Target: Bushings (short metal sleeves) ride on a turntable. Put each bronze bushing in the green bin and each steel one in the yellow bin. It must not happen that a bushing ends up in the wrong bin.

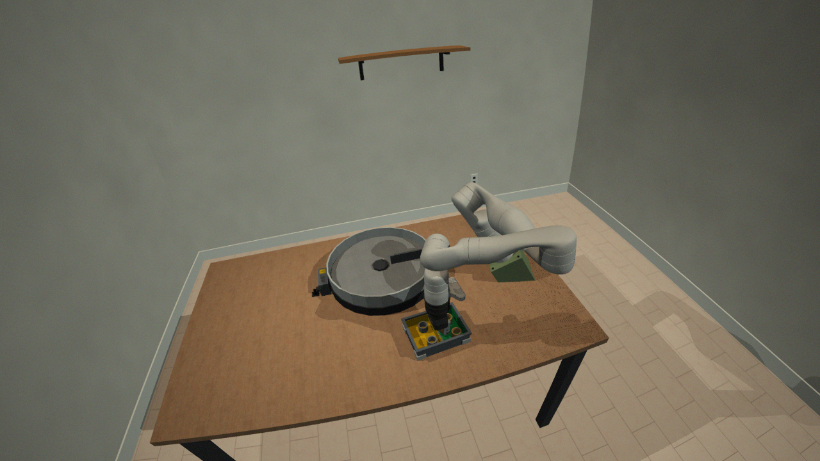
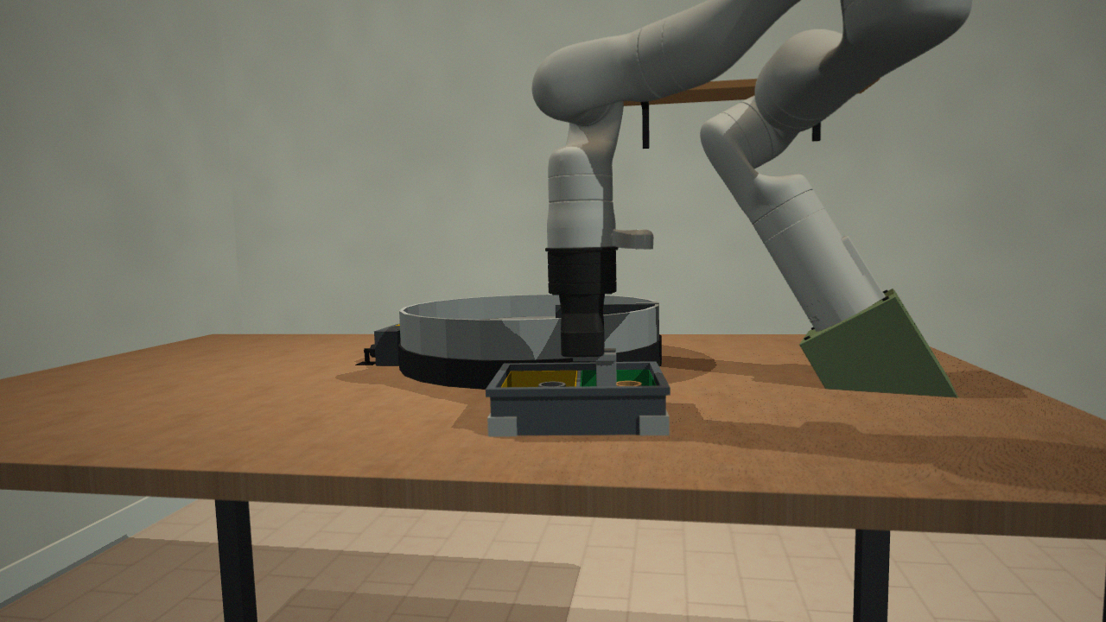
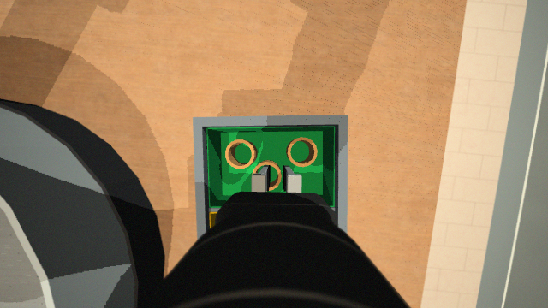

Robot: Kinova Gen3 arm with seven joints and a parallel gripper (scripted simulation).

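Now: hand 3 cm short of the bin and 1 cm to the left of it. Round my hand: grey turntable 10 cm ahead, 37 cm to the right, 2 cm above.
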